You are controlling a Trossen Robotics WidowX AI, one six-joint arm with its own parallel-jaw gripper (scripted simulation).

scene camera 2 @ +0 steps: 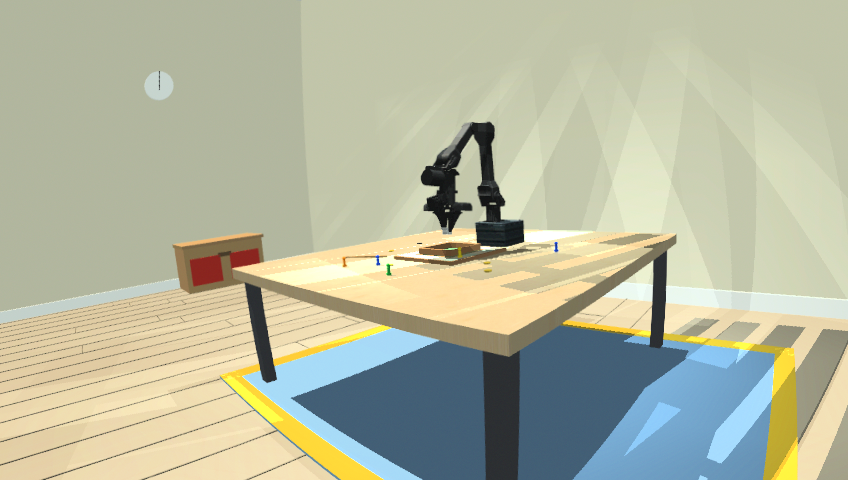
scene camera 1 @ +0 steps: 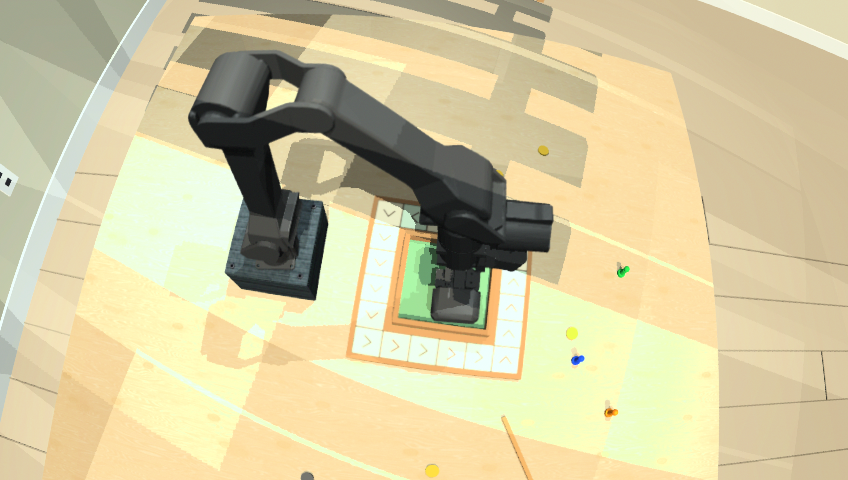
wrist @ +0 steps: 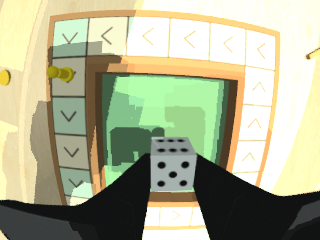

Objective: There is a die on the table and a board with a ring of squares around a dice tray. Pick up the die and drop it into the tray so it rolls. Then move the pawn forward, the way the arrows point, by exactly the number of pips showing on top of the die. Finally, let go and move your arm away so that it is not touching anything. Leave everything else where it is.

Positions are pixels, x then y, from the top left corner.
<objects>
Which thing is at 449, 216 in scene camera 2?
My gripper.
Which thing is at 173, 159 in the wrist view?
A white die.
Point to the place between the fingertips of my gripper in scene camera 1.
458, 272
</objects>
